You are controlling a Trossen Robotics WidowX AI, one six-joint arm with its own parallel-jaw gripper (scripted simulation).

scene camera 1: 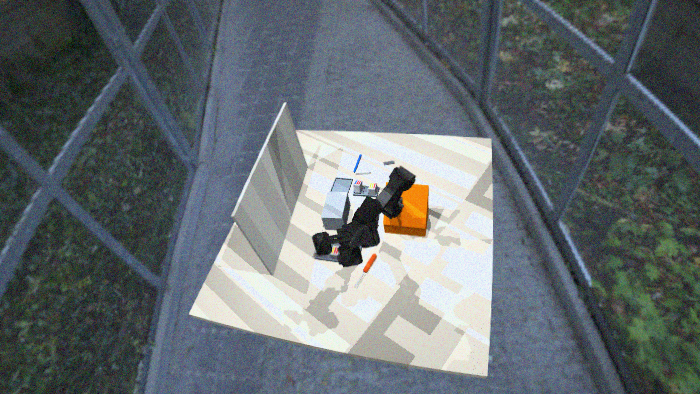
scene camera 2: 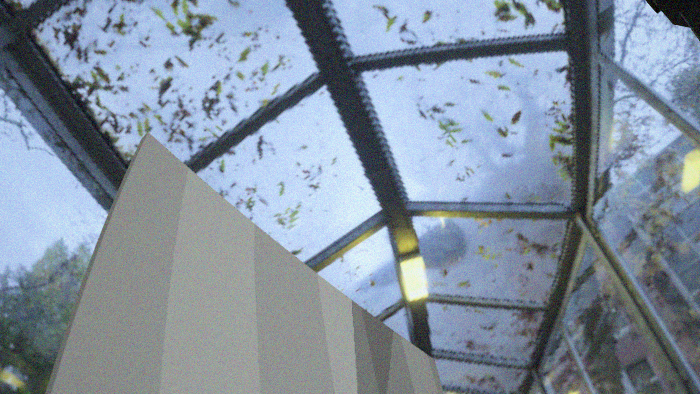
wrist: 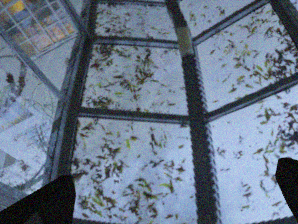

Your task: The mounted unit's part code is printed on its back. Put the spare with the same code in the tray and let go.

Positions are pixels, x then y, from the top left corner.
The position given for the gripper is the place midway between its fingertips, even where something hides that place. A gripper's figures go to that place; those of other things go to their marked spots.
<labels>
The gripper point(scene camera 1: 333, 249) is 0.91 m from the lens. An upright panel point(scene camera 1: 263, 212): 1.56 m from the lens.
</labels>
